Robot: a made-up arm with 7 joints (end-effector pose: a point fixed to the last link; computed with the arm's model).
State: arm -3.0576 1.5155 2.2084 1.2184 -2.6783 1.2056 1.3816
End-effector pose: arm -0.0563 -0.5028 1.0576 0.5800 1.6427 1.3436
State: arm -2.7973 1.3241 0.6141 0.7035 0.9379 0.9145 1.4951
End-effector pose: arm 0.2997 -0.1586 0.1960 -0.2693 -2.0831 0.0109
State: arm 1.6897 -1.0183 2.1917 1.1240 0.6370 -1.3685 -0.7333
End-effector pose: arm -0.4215 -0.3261 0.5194 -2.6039 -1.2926 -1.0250
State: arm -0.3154 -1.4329 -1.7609 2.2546 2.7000 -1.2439 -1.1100
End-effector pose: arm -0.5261 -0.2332 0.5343 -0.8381 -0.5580 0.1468
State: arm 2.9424 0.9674 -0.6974 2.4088 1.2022 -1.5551 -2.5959
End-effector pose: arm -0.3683 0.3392 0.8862 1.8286 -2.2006 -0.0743
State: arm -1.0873 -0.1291 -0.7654 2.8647 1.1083 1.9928 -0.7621
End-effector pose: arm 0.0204 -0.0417 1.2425 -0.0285 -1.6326 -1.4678
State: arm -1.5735 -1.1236 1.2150 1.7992 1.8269 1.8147 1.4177
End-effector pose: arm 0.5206 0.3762 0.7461 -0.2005 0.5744 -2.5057
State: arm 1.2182 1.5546 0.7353 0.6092 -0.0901 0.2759 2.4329
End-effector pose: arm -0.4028 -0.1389 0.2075 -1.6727 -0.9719 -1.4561
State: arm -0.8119 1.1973 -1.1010 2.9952 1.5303 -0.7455 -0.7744
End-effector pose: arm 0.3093 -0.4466 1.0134 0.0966 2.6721 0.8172
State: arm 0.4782 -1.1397 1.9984 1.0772 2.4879 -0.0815 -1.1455
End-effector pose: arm -0.2363 0.4447 0.3309 1.1287 -0.3800 -0.0675
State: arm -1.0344 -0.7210 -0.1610 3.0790 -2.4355 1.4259 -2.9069
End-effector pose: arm -0.3501 0.6113 1.0114 -1.4250 0.7403 -1.8736
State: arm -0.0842 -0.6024 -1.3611 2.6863 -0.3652 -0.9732 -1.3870
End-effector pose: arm -0.4341 0.0895 1.2052 1.8154 1.3448 -0.5766
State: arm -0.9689 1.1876 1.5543 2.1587 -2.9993 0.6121 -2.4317
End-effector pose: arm 0.6460 -0.1517 0.9299 -1.7261 -0.1685 1.6735
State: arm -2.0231 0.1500 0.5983 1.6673 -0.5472 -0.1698 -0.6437
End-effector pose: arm 0.1091 -0.5625 0.9791 -1.1228 -2.0105 -1.0943
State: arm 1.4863 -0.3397 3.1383 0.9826 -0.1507 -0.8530 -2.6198
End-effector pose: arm -0.0820 -0.6234 0.5158 -1.4529 -0.6250 0.0226
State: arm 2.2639 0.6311 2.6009 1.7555 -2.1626 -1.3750 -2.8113
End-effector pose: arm 0.1174 -0.1704 1.1233 -1.5602 0.8762 2.5306
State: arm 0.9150 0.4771 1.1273 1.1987 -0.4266 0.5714 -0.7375
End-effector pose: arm -0.3272 0.5360 0.5212 0.8380 -0.2418 1.2809
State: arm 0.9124 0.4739 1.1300 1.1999 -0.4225 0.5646 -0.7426
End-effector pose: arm -0.3271 0.5373 0.5241 0.8489 -0.2435 1.2797
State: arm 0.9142 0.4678 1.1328 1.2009 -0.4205 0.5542 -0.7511
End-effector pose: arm -0.3295 0.5375 0.5283 0.8665 -0.2484 1.2872
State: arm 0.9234 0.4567 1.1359 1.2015 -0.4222 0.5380 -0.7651
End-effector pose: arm -0.3360 0.5359 0.5344 0.8952 -0.2588 1.3093
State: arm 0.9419 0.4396 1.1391 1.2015 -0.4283 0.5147 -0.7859
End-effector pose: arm -0.3476 0.5316 0.5427 0.9375 -0.2754 1.3493
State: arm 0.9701 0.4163 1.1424 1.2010 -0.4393 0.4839 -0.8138
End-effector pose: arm -0.3645 0.5239 0.5536 0.9947 -0.2985 1.4079
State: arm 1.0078 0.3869 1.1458 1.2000 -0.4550 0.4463 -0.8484
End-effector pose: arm -0.3865 0.5121 0.5668 1.0669 -0.3275 1.4844
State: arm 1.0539 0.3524 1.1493 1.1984 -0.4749 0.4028 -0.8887
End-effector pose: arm -0.4129 0.4954 0.5820 1.1531 -0.3607 1.5760
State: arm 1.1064 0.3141 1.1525 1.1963 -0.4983 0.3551 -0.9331
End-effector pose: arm -0.4420 0.4735 0.5983 1.2509 -0.3969 1.6780
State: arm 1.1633 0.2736 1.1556 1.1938 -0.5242 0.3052 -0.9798
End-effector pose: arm -0.4724 0.4466 0.6151 1.3580 -0.4340 1.7856
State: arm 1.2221 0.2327 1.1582 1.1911 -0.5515 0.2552 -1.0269
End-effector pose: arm -0.5018 0.4154 0.6316 1.4704 -0.4706 1.8931
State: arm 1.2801 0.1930 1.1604 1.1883 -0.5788 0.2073 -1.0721
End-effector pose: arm -0.5288 0.3816 0.6469 1.5839 -0.5050 1.9948
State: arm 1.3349 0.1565 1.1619 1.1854 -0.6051 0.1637 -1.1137
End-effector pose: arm -0.5520 0.3473 0.6601 1.6927 -0.5360 2.0865
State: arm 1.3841 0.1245 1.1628 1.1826 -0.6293 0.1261 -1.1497
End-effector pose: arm -0.5707 0.3146 0.6711 1.7919 -0.5627 2.1646
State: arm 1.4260 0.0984 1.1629 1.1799 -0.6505 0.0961 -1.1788
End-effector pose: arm -0.5848 0.2859 0.6792 1.8757 -0.5839 2.2278
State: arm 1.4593 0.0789 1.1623 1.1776 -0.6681 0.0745 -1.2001
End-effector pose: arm -0.5948 0.2629 0.6848 1.9402 -0.5996 2.2756
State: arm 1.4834 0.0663 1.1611 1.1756 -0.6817 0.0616 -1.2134
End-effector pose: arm -0.6011 0.2465 0.6877 1.9827 -0.6095 2.3090
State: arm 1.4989 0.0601 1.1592 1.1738 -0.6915 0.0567 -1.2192
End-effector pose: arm -0.6046 0.2368 0.6883 2.0034 -0.6140 2.3302
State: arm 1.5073 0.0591 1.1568 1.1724 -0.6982 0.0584 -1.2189
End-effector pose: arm -0.6059 0.2326 0.6871 -2.0029 0.6136 -2.3381
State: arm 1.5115 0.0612 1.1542 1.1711 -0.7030 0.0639 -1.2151
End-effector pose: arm -0.6061 0.2318 0.6849 -1.9963 0.6120 -2.3457
